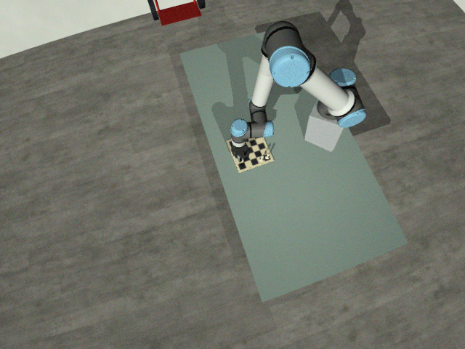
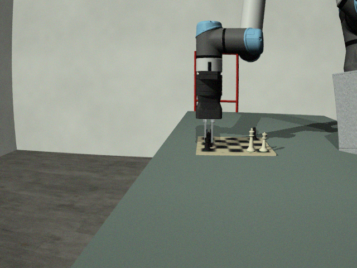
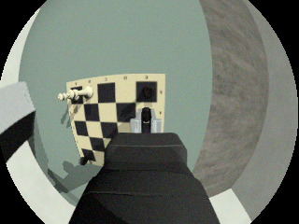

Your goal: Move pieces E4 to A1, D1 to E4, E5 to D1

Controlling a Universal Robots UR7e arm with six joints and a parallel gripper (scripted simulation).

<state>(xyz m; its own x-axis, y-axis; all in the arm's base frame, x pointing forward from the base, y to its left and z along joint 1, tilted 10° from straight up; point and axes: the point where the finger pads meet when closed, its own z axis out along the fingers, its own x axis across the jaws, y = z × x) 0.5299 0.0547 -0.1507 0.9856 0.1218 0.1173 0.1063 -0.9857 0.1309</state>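
Right now the dark piece is 40 mm to the left of my hand and 20 mm below it. The rest, counted from my hand: white king 120 mm behind, 30 mm to the left; white queen 160 mm behind, 20 mm to the left, 10 mm below; chessboard 70 mm behind, 50 mm to the right, 30 mm below.
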